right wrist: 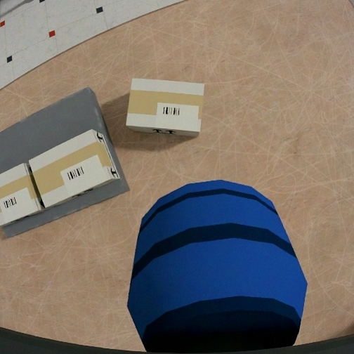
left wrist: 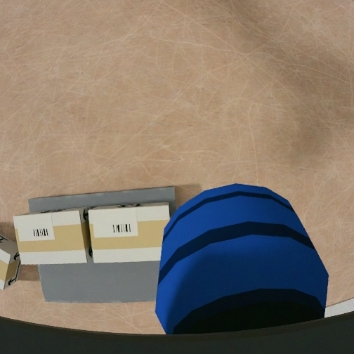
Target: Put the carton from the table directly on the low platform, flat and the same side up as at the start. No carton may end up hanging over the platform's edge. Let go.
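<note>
The grey low platform (left wrist: 100, 285) (right wrist: 55, 115) carries two white-and-tan cartons side by side, barcode faces up. One platform carton (left wrist: 50, 240) (right wrist: 75, 172) sits close to the platform's end; the other (left wrist: 130, 237) (right wrist: 15, 195) is beside it and is cut by the right wrist view's left border. The loose carton (right wrist: 165, 106) lies flat on the table beyond that end, barcode face up, apart from the platform; part of it (left wrist: 7, 262) shows in the left wrist view. My left suction cup (left wrist: 242, 250) and my right suction cup (right wrist: 218, 260) show no carton attached.
The table top (left wrist: 175, 100) (right wrist: 280, 100) surrounds the platform. Tiled floor (right wrist: 75, 25) shows past the table's edge at the upper left of the right wrist view. A soft shadow falls on the table at the upper right of the left wrist view.
</note>
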